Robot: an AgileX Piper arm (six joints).
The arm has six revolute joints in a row. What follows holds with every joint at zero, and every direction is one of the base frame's.
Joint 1 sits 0.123 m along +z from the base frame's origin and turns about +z.
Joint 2 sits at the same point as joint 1 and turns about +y.
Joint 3 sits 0.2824 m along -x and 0.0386 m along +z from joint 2 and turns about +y.
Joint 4 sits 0.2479 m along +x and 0.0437 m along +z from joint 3 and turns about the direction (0.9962, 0, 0.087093).
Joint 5 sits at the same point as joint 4 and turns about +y.
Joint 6 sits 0.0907 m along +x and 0.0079 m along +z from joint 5 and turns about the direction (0.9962, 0, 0.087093).
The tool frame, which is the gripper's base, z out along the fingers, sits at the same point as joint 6; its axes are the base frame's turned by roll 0, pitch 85.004 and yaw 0 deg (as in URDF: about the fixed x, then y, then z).
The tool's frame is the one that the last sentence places.
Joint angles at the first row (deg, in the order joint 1, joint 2, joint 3, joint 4, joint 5, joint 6):
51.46 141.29 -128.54 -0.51 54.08 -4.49
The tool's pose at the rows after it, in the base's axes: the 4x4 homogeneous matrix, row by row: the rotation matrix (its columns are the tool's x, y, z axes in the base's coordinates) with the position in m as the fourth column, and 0 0 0 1 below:
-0.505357, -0.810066, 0.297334, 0.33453; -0.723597, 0.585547, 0.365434, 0.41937; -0.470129, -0.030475, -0.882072, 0.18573; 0, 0, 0, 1
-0.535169, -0.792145, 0.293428, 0.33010; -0.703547, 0.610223, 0.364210, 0.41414; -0.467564, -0.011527, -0.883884, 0.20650; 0, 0, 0, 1
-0.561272, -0.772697, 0.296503, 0.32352; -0.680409, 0.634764, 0.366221, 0.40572; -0.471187, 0.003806, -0.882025, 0.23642; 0, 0, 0, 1
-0.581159, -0.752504, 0.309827, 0.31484; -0.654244, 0.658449, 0.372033, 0.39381; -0.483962, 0.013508, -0.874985, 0.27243; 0, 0, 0, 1
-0.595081, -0.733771, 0.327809, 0.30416; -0.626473, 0.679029, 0.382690, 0.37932; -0.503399, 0.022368, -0.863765, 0.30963; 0, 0, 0, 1
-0.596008, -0.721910, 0.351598, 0.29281; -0.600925, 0.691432, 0.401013, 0.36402; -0.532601, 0.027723, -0.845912, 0.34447; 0, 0, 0, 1
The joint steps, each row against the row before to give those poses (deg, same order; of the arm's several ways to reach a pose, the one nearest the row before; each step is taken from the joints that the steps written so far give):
0.01 -0.97 -0.06 0.16 1.09 1.51
0.00 -2.44 -0.01 0.17 2.67 1.95
0.00 -3.53 -0.03 -0.07 3.33 2.02
0.00 -4.29 -0.05 -0.42 3.51 2.00
0.00 -4.57 -0.07 -0.44 3.34 1.74
0.00 -4.39 -0.06 -0.42 2.50 1.06

